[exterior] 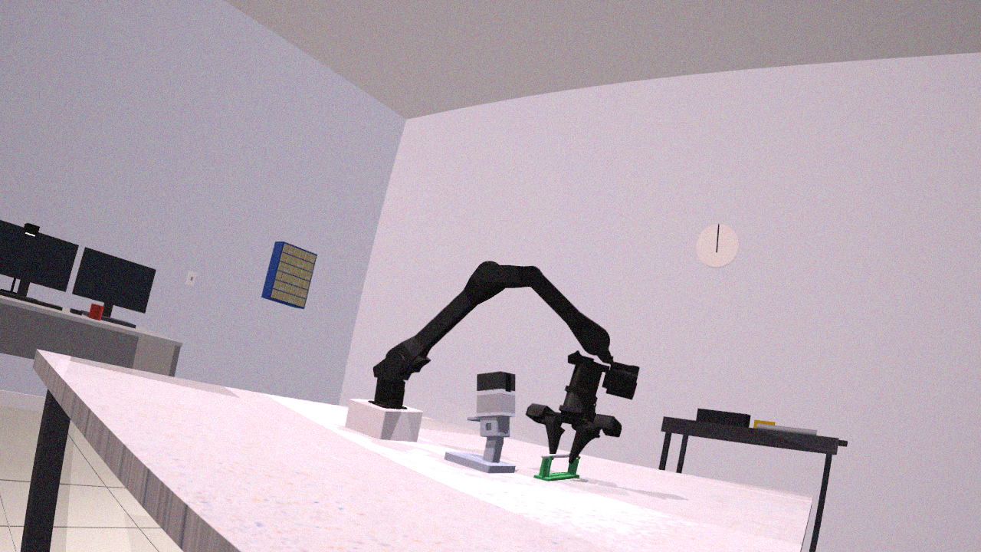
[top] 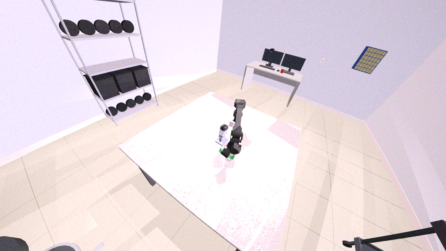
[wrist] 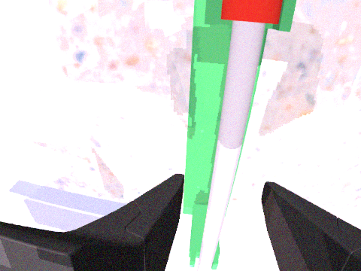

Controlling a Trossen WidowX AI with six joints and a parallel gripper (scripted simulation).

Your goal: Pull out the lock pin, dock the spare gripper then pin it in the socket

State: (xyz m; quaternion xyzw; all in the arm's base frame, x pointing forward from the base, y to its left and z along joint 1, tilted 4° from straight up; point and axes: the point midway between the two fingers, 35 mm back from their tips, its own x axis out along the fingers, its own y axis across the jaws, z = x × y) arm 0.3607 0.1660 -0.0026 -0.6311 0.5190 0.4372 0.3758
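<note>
Right now the cradle is 1 cm to the left of my gripper tip and 1 cm below it. From my gripper tip the other things lie so: spare gripper (9 cm behind, 12 cm to the right, 9 cm above); then grey mount (9 cm behind, 12 cm to the right, 2 cm above).
</note>
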